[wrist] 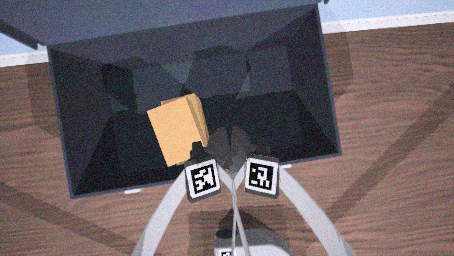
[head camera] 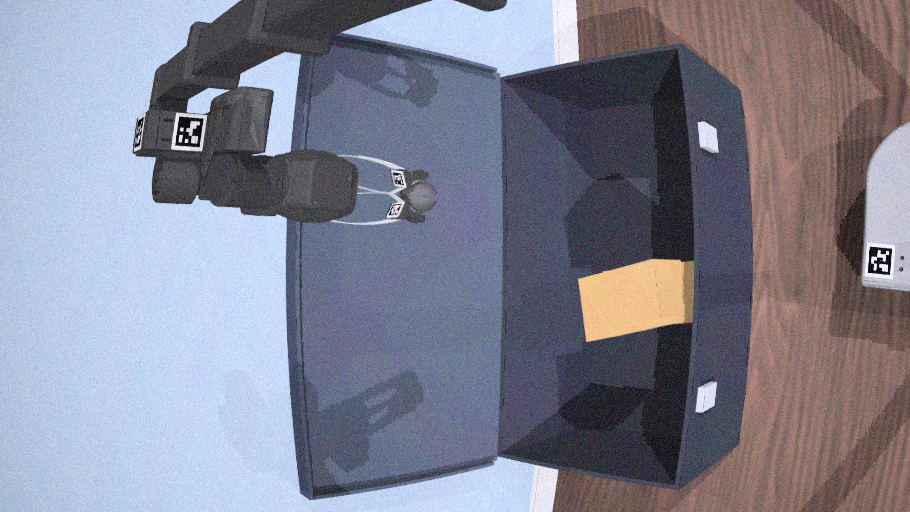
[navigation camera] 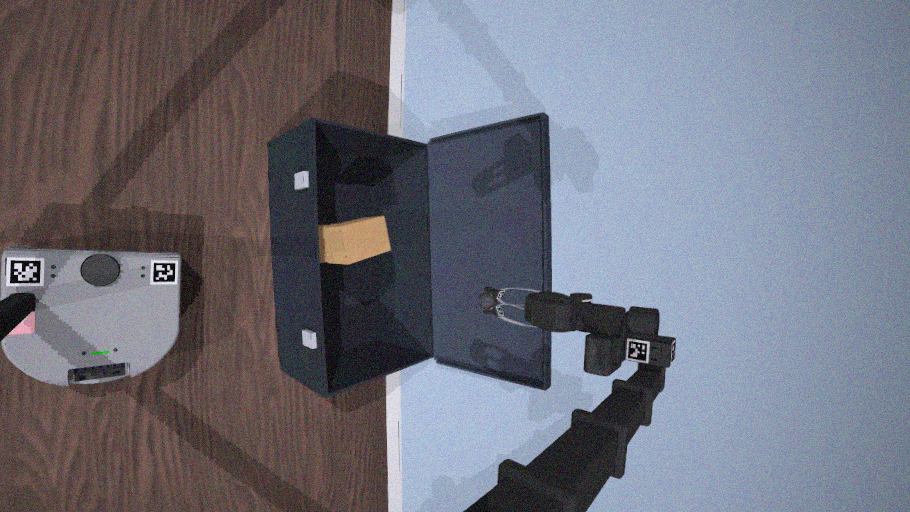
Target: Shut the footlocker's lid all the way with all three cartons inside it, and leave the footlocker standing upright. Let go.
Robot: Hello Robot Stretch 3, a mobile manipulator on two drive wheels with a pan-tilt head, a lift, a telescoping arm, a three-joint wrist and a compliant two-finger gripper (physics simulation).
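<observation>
The dark blue footlocker (head camera: 722, 267) (navigation camera: 292, 254) (wrist: 316, 95) stands upright on the floor. Its lid (head camera: 394, 286) (navigation camera: 490, 235) (wrist: 150, 20) is wide open, swung back on the wall side. A tan carton (head camera: 620, 302) (navigation camera: 364, 239) (wrist: 175, 131) lies tilted inside, leaning towards the front wall. Darker shapes show inside too; I cannot tell whether they are cartons or shadows. My gripper (head camera: 421, 196) (navigation camera: 488, 300) (wrist: 228, 145) is shut with its fingertips together and empty. In the head view it appears over the lid's inner face; contact with the lid cannot be told.
The pale blue wall (head camera: 159, 318) (navigation camera: 763, 191) and white skirting (head camera: 544, 490) (navigation camera: 394, 445) (wrist: 390, 22) are behind the footlocker. My arm (head camera: 241, 44) (navigation camera: 560, 445) passes beside the lid's end. My base (head camera: 890, 203) (navigation camera: 127, 318) (wrist: 260, 245) is on the wooden floor (head camera: 808, 356) in front.
</observation>
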